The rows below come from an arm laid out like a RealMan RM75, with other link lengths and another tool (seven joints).
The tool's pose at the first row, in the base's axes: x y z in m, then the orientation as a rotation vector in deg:
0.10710 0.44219 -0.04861 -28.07 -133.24 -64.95
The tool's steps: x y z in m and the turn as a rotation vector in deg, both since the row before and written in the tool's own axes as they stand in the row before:
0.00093 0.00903 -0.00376 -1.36 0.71 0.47
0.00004 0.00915 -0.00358 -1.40 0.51 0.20
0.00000 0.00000 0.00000 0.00 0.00 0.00
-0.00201 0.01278 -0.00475 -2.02 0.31 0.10
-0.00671 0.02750 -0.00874 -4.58 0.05 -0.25
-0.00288 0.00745 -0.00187 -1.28 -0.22 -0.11
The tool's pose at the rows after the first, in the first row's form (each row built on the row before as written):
0.11207 0.44457 -0.04048 -28.61 -131.77 -66.37
0.11789 0.44684 -0.03289 -29.00 -130.57 -67.95
0.11789 0.44684 -0.03289 -29.00 -130.57 -67.95
0.12769 0.44971 -0.02363 -29.64 -129.26 -70.31
0.15041 0.45594 -0.00567 -31.04 -126.95 -75.85
0.15732 0.45738 -0.00149 -31.57 -126.48 -77.41

